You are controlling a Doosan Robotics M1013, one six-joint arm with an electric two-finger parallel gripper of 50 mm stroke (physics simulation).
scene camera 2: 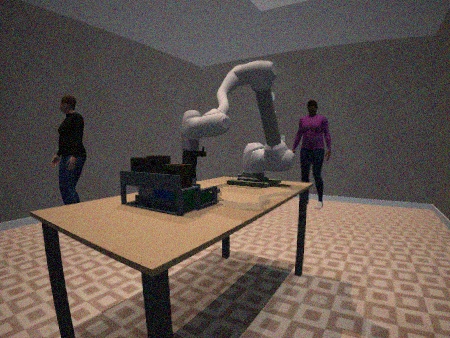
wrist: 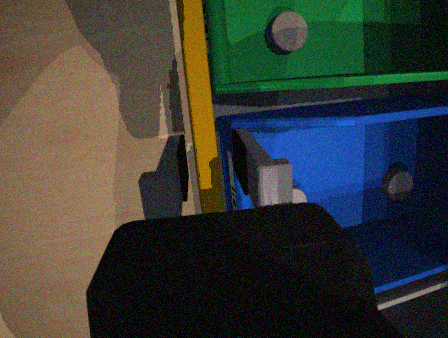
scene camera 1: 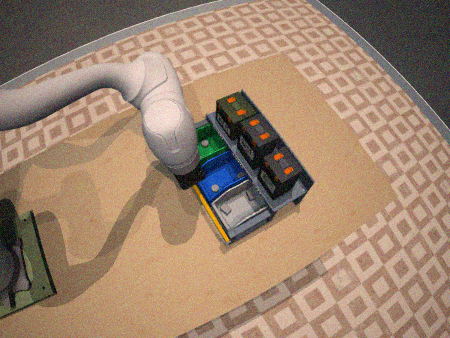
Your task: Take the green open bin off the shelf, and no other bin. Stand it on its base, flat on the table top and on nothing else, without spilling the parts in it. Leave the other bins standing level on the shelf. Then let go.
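Frame: origin at the arm's base, x left, y ahead, z down, level; millimetres.
Seen in the pictures: gripper, between the fingertips: [scene camera 2: 192, 190] [wrist: 209, 152]; arm's base, origin of its link: [scene camera 2: 253, 179] [scene camera 1: 6, 270].
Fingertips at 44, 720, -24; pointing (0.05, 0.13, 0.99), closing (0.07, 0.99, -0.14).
Pixels of each thing's middle, then the offset from my fingertips to it, as dx, dy, dz. Level surfaces: height alone.
- green bin, middle of its body: [scene camera 1: 205, 147] [scene camera 2: 193, 196] +87, +86, +5
- blue bin, middle of its body: [wrist: 368, 185] [scene camera 1: 225, 174] [scene camera 2: 173, 193] -28, +103, +5
- light grey bin, middle of its body: [wrist: 360, 322] [scene camera 1: 244, 204] [scene camera 2: 157, 191] -140, +113, +5
- yellow strip, middle of its body: [wrist: 214, 231] [scene camera 1: 195, 188] -39, -1, -11
- wooden table, height of its surface: dz +49
The green bin [scene camera 1: 216, 146] [wrist: 330, 55] stands on the lower level of the grey shelf [scene camera 1: 303, 188] [scene camera 2: 150, 179], at its far end in scene camera 1. A round grey part [scene camera 1: 205, 143] [wrist: 288, 31] lies in it. The blue bin [scene camera 1: 227, 170] [wrist: 320, 150] stands beside it, then the light grey bin [scene camera 1: 245, 206]. My gripper [wrist: 209, 152] is partly open and empty, at the front of the blue bin, beside the green bin. In the wrist view one finger shows over the table side of the yellow strip, the other over the blue bin's inside. Fingertip height is unclear.
The yellow strip [scene camera 1: 212, 214] [wrist: 198, 90] runs along the shelf's front edge. Dark boxes with orange marks [scene camera 1: 237, 111] [scene camera 1: 259, 135] [scene camera 1: 281, 172] stand on the upper level behind the bins. The wooden table [scene camera 1: 125, 290] [scene camera 2: 115, 230] carries the shelf and the robot's base.
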